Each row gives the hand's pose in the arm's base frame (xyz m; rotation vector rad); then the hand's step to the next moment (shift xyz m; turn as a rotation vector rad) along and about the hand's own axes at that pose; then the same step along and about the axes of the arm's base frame.
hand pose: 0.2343 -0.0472 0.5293 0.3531 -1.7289 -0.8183
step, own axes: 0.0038 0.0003 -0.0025 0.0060 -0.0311 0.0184
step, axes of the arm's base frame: 0.0012 -0.0030 0.0033 -0.0244 -0.0196 -0.0191
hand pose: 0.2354 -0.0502 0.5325 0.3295 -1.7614 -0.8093
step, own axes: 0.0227 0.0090 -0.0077 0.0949 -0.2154 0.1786
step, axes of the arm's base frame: 0.0008 -0.0095 0.0237 -0.2346 -0.1487 -0.1008
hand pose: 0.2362 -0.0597 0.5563 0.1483 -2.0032 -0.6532
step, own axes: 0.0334 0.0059 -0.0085 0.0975 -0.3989 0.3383
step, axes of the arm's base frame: -0.0088 -0.0105 0.0322 -0.4011 -0.2438 -0.2506
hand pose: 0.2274 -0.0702 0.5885 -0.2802 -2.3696 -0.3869
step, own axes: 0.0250 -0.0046 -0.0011 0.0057 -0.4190 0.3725
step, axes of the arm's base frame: -0.0189 -0.0024 0.0169 -0.3617 -0.2590 -0.3412
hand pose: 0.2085 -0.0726 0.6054 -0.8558 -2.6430 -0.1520
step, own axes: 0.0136 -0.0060 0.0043 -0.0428 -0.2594 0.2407
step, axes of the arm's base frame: -0.0150 0.0035 0.0010 -0.1921 -0.1836 -0.2376
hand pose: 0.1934 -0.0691 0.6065 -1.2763 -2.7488 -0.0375
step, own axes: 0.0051 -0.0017 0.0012 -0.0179 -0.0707 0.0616
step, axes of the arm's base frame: -0.0047 0.0029 -0.0006 -0.0480 -0.0550 -0.0615
